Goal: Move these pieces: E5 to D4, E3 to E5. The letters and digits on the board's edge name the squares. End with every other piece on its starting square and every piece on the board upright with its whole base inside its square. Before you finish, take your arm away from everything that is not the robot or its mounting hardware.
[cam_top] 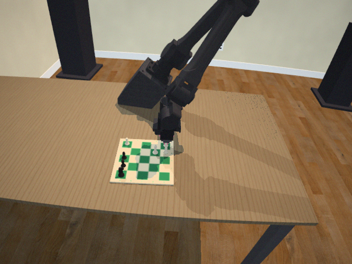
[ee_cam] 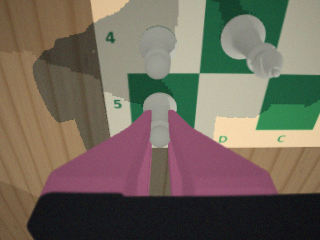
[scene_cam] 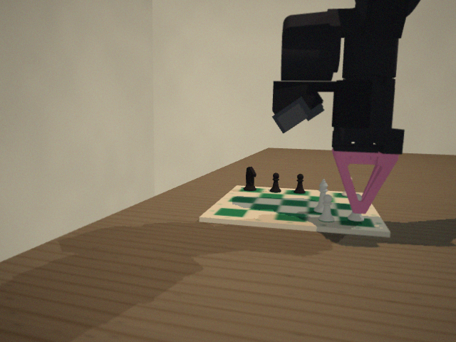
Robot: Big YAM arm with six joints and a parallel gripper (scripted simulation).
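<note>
My gripper is now 5 cm short of the white bishop and 3 cm to the left of it. The rest, counted from my hand: black knight 18 cm ahead, 13 cm to the right, 1 cm below; cream chessboard 9 cm ahead, 7 cm to the right, 2 cm below.
</note>
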